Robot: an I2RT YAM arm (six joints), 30 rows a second.
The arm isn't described. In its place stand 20 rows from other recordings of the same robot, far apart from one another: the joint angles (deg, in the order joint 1, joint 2, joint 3, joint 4, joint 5, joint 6), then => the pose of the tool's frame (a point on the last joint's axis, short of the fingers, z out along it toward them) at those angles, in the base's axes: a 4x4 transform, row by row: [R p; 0 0 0 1], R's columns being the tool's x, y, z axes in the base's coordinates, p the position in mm.
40.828, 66.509, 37.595, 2.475, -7.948, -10.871 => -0.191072 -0.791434 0.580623 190.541; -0.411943 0.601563 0.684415 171.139; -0.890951 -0.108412 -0.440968 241.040; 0 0 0 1
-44.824, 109.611, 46.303, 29.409, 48.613, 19.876 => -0.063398 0.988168 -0.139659 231.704; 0.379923 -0.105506 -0.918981 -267.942; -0.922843 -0.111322 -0.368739 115.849; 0 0 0 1
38.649, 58.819, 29.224, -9.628, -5.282, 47.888 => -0.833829 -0.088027 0.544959 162.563; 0.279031 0.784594 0.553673 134.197; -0.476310 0.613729 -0.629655 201.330; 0 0 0 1
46.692, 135.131, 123.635, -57.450, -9.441, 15.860 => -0.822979 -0.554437 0.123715 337.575; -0.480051 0.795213 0.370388 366.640; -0.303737 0.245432 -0.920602 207.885; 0 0 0 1
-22.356, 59.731, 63.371, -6.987, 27.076, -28.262 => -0.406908 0.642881 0.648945 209.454; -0.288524 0.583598 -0.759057 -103.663; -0.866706 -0.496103 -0.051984 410.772; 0 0 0 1
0.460, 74.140, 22.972, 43.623, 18.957, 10.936 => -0.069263 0.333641 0.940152 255.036; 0.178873 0.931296 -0.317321 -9.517; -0.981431 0.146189 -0.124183 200.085; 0 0 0 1
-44.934, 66.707, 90.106, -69.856, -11.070, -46.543 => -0.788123 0.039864 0.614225 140.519; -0.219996 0.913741 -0.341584 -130.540; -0.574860 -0.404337 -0.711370 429.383; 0 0 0 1
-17.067, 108.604, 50.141, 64.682, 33.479, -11.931 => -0.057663 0.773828 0.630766 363.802; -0.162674 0.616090 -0.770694 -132.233; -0.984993 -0.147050 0.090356 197.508; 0 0 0 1
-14.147, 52.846, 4.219, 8.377, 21.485, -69.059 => -0.689489 -0.406982 0.599142 141.562; -0.722444 0.445555 -0.528730 -49.128; -0.051767 -0.797400 -0.601227 110.502; 0 0 0 1
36.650, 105.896, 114.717, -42.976, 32.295, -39.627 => -0.251348 -0.402713 0.880140 341.376; -0.858987 0.511877 -0.011094 230.284; -0.446056 -0.758817 -0.474585 405.825; 0 0 0 1
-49.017, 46.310, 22.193, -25.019, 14.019, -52.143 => -0.964729 0.121668 0.233439 96.314; -0.057561 0.767825 -0.638069 -124.013; -0.256873 -0.629001 -0.733740 176.968; 0 0 0 1
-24.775, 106.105, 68.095, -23.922, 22.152, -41.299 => -0.964376 -0.116157 0.237667 333.543; -0.228143 0.819968 -0.524980 -168.726; -0.133899 -0.560500 -0.817258 169.154; 0 0 0 1
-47.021, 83.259, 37.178, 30.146, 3.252, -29.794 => -0.543840 0.573147 0.612976 208.158; -0.144056 0.655836 -0.741031 -226.348; -0.826732 -0.491305 -0.274105 210.742; 0 0 0 1
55.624, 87.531, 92.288, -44.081, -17.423, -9.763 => -0.196909 -0.965640 0.169608 178.276; -0.574388 0.253819 0.778238 279.479; -0.794548 0.055821 -0.604631 388.948; 0 0 0 1
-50.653, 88.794, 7.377, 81.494, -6.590, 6.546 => 0.080128 0.690818 0.718575 142.453; 0.080886 0.714009 -0.695448 -167.308; -0.993497 0.113848 0.001335 144.289; 0 0 0 1
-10.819, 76.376, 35.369, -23.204, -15.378, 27.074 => -0.756687 0.462777 0.461803 226.894; 0.591393 0.785638 0.181733 -33.749; -0.278708 0.410622 -0.868165 157.058; 0 0 0 1
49.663, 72.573, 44.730, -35.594, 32.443, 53.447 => -0.736823 0.174442 0.653194 164.804; 0.179654 0.981924 -0.059577 164.572; -0.651779 0.073451 -0.754843 210.950; 0 0 0 1
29.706, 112.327, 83.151, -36.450, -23.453, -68.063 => 0.258461 -0.957014 0.131615 346.902; -0.832259 -0.151424 0.533306 214.231; -0.490451 -0.247376 -0.835621 193.509; 0 0 0 1
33.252, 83.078, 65.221, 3.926, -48.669, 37.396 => -0.750027 -0.649624 0.124294 265.006; -0.012170 0.201446 0.979424 205.726; -0.661296 0.733081 -0.158995 334.083; 0 0 0 1
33.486, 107.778, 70.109, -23.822, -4.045, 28.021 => -0.918724 -0.166324 0.358165 318.439; -0.045881 0.945792 0.321516 213.669; -0.392225 0.278952 -0.876553 166.437; 0 0 0 1
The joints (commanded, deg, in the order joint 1, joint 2, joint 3, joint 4, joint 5, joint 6), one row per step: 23.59 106.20 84.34 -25.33 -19.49 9.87; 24.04 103.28 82.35 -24.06 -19.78 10.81; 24.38 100.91 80.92 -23.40 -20.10 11.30; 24.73 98.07 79.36 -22.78 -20.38 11.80; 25.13 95.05 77.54 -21.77 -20.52 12.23; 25.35 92.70 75.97 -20.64 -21.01 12.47; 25.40 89.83 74.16 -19.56 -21.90 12.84; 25.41 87.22 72.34 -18.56 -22.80 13.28; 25.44 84.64 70.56 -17.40 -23.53 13.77; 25.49 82.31 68.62 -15.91 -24.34 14.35; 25.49 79.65 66.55 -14.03 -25.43 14.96; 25.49 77.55 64.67 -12.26 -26.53 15.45; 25.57 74.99 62.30 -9.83 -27.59 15.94; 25.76 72.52 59.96 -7.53 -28.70 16.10; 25.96 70.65 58.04 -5.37 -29.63 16.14; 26.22 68.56 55.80 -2.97 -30.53 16.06
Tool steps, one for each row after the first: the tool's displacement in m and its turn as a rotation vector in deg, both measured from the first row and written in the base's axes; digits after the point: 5 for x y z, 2 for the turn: -0.01018 -0.00077 0.01039 1.51 -1.39 0.01; -0.01874 -0.00180 0.01898 2.61 -2.47 0.26; -0.02897 -0.00364 0.02942 3.82 -3.81 0.51; -0.03997 -0.00572 0.03945 5.04 -5.51 0.77; -0.04841 -0.00779 0.04648 6.27 -6.94 1.24; -0.05854 -0.01168 0.05478 7.87 -8.40 1.79; -0.06803 -0.01554 0.06083 9.35 -9.49 2.28; -0.07733 -0.01930 0.06668 10.82 -10.75 2.66; -0.08584 -0.02252 0.07029 12.33 -11.85 3.11; -0.09531 -0.02636 0.07513 14.21 -13.39 3.78; -0.10292 -0.02931 0.07763 15.82 -14.57 4.54; -0.11222 -0.03262 0.08021 17.65 -16.33 5.43; -0.12163 -0.03538 0.08188 19.23 -18.11 6.67; -0.12879 -0.03717 0.08269 20.52 -19.73 7.83; -0.13690 -0.03919 0.08269 21.77 -21.57 9.11
